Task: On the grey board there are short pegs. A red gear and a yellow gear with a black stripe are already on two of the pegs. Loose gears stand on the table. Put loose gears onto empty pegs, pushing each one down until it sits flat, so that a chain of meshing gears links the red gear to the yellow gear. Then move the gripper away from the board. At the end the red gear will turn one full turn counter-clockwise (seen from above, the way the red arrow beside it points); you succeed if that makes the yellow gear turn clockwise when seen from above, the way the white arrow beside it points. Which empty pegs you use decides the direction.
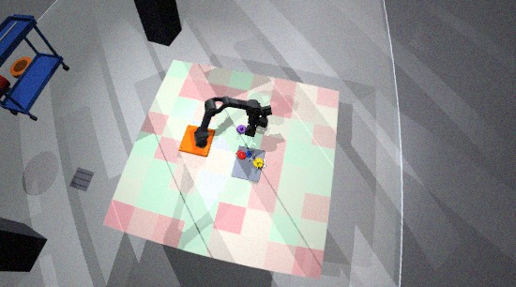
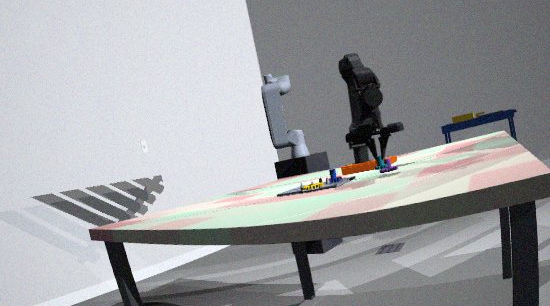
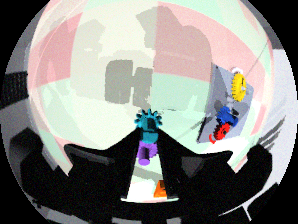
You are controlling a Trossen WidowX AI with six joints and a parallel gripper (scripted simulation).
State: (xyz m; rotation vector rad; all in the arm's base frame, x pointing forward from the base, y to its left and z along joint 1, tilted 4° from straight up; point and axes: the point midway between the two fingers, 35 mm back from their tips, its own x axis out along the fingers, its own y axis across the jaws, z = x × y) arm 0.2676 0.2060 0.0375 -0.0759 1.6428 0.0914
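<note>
The blue gear lies 160 mm to the right of my gripper tip, 40 mm ahead of it and 20 mm below it. Also, from my gripper tip: red gear 180 mm to the right, 30 mm below; then purple gear 70 mm behind, 30 mm below, 10 mm to the right; then teal gear 10 mm below.
</note>
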